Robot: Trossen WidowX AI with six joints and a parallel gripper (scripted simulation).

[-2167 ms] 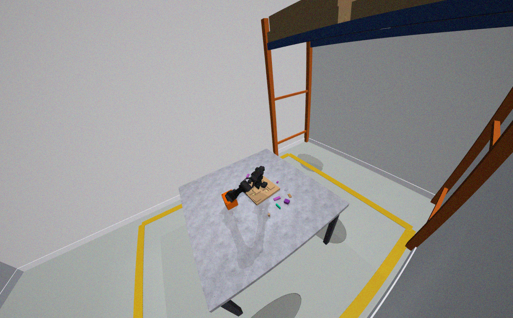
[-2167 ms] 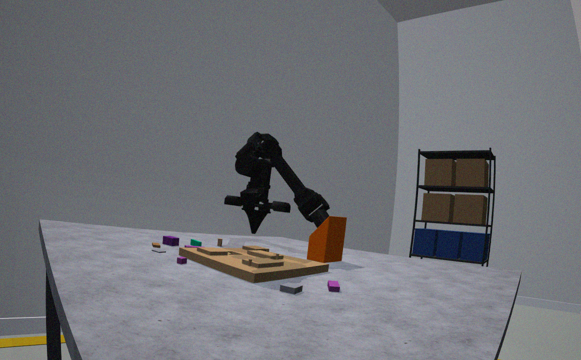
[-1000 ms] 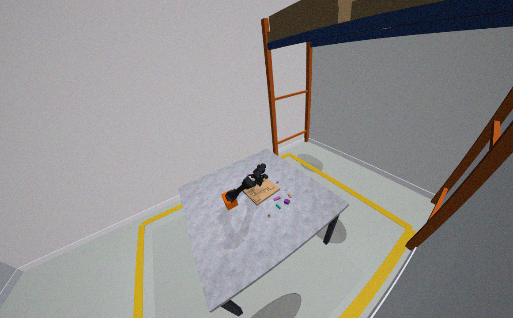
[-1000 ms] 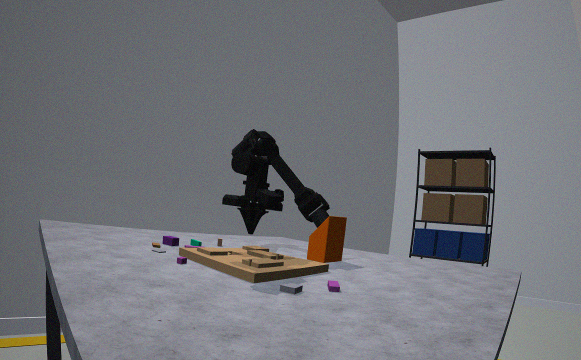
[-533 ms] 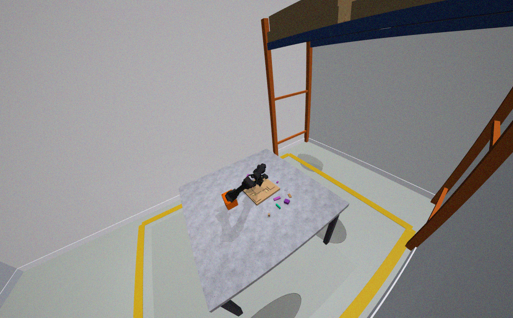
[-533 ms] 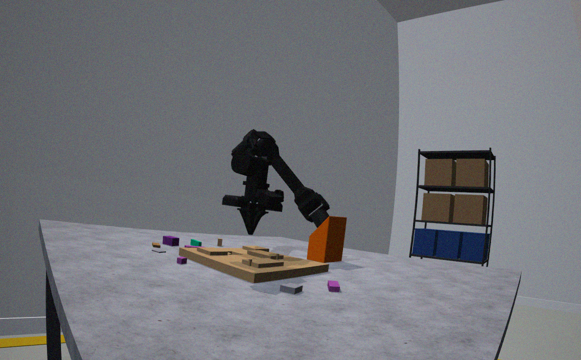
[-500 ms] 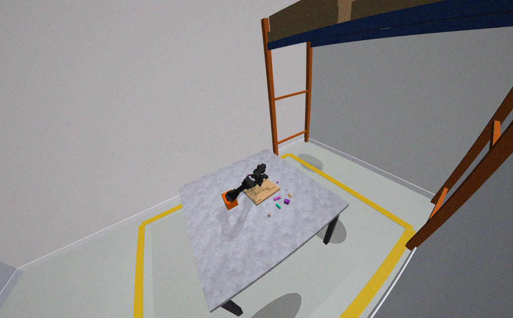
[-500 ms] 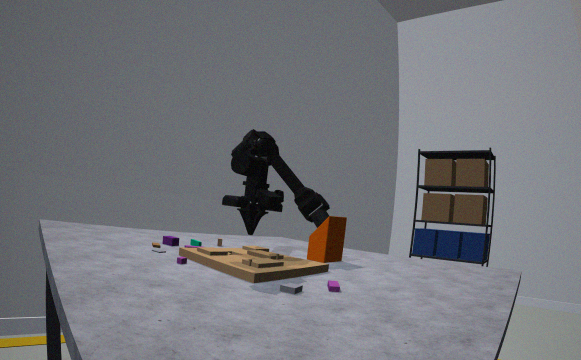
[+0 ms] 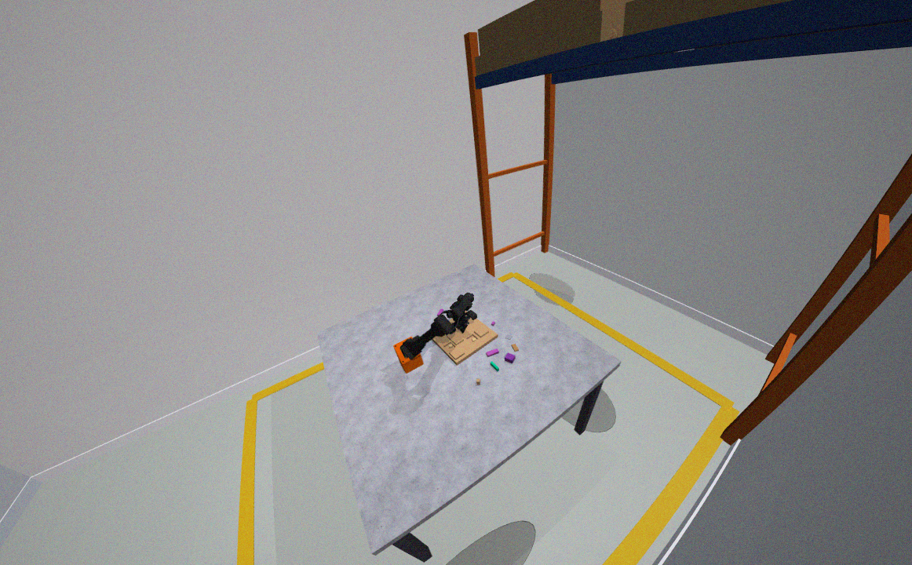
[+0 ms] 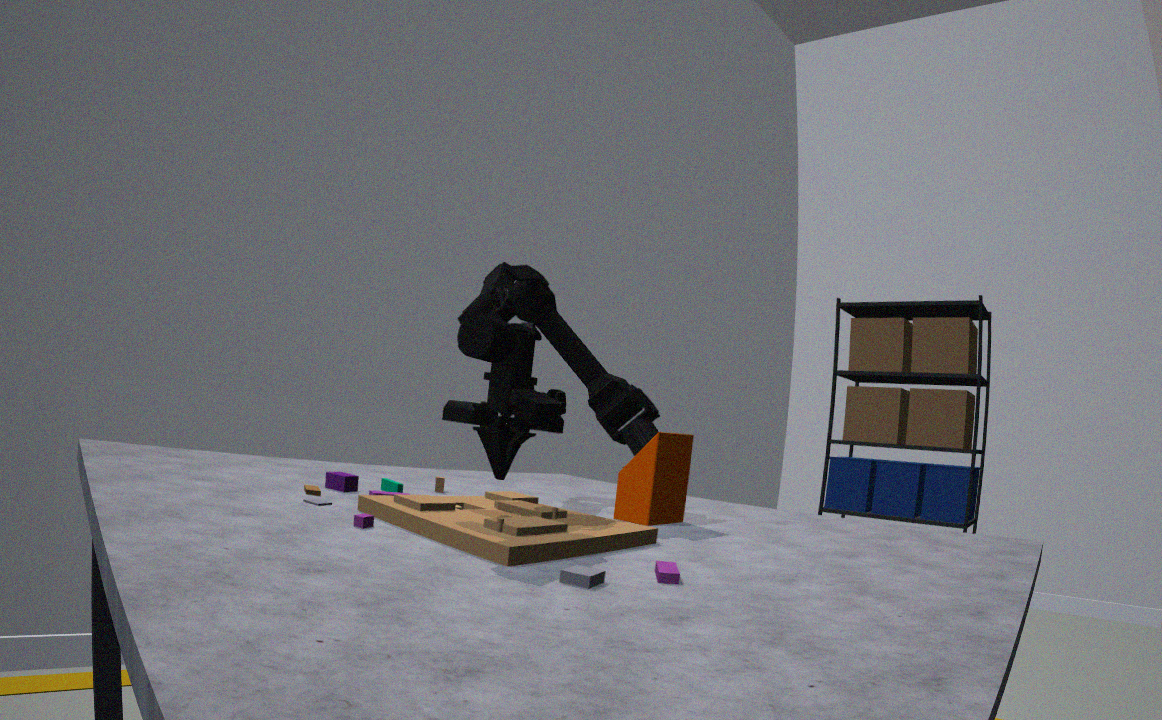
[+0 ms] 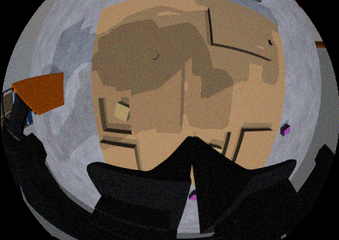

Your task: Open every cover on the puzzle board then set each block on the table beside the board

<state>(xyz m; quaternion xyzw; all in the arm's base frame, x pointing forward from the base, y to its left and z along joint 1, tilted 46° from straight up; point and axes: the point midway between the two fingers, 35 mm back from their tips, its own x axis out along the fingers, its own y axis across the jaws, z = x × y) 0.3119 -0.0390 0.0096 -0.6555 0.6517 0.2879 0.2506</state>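
The tan puzzle board is 5 cm below my gripper tip, 3 cm to the left of it and 1 cm ahead of it.
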